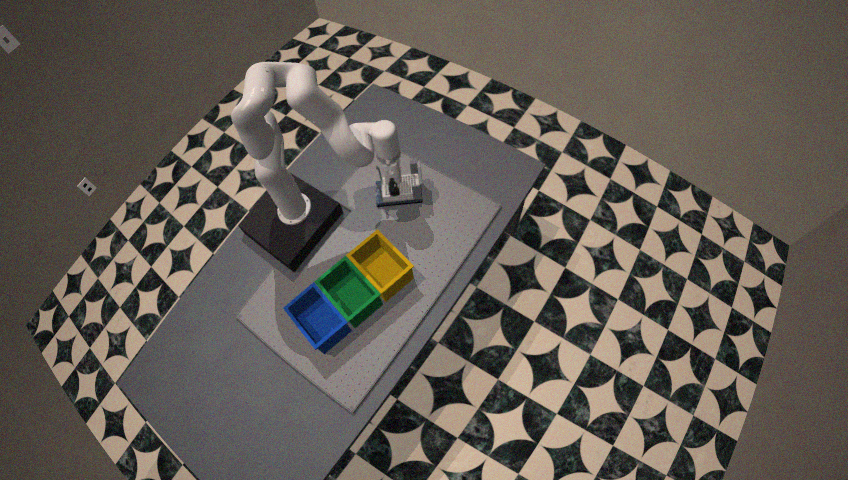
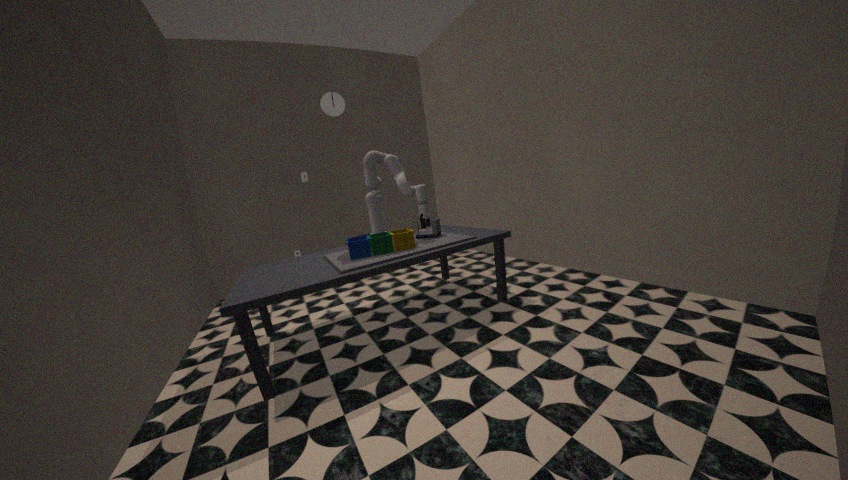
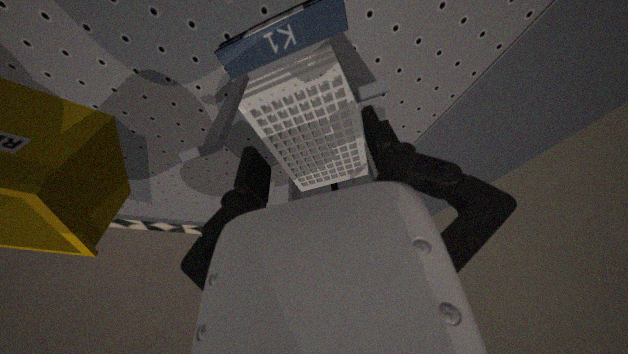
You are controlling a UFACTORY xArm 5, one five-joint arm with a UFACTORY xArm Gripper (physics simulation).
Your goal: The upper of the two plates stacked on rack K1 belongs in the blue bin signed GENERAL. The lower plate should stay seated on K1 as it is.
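Pixels of known places: gripper, fingertip midpoint: [image 1: 394, 183] [image 2: 426, 227] [image 3: 309, 141]; arm's base, link origin: [image 1: 294, 209].
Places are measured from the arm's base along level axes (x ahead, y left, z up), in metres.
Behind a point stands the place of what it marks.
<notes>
The upper plate [image 3: 312, 132] @(x 0.264, y 0.255, z -0.002 m) is white with a grid of square wells and lies on rack K1 [image 3: 305, 35] [image 1: 399, 201], between its grey posts. Layered pale edges show under it at the K1 label end; the lower plate's outline is hard to separate there. My gripper [image 3: 309, 141] @(x 0.261, y 0.251, z 0.014 m) [image 1: 393, 185] @(x 0.261, y 0.251, z 0.014 m) [image 2: 424, 222] @(x 0.261, y 0.251, z 0.014 m) is open, pointing down over the rack, with one black finger along each long side of the plates. The right finger looks close to the plate's side; a gap shows at the left one. The blue bin [image 1: 317, 319] @(x 0.296, y -0.266, z -0.045 m) [image 2: 359, 246] @(x 0.396, y -0.289, z 0.016 m) stands at the far end of the bin row; its sign is not legible.
The green bin [image 1: 349, 290] @(x 0.330, y -0.129, z -0.045 m) [image 2: 381, 242] @(x 0.430, y -0.169, z 0.016 m) stands between the blue bin and the yellow bin [image 1: 380, 264] @(x 0.366, y -0.002, z -0.045 m) [image 2: 403, 239] @(x 0.465, y -0.046, z 0.010 m) [image 3: 95, 170] @(x 0.369, y 0.047, z -0.008 m), which is nearest the rack. The bins and rack stand on a perforated board [image 1: 357, 386] @(x 0.524, y -0.374, z -0.051 m). The arm's black base [image 1: 291, 249] @(x 0.092, y -0.126, z 0.000 m) is beside them.
</notes>
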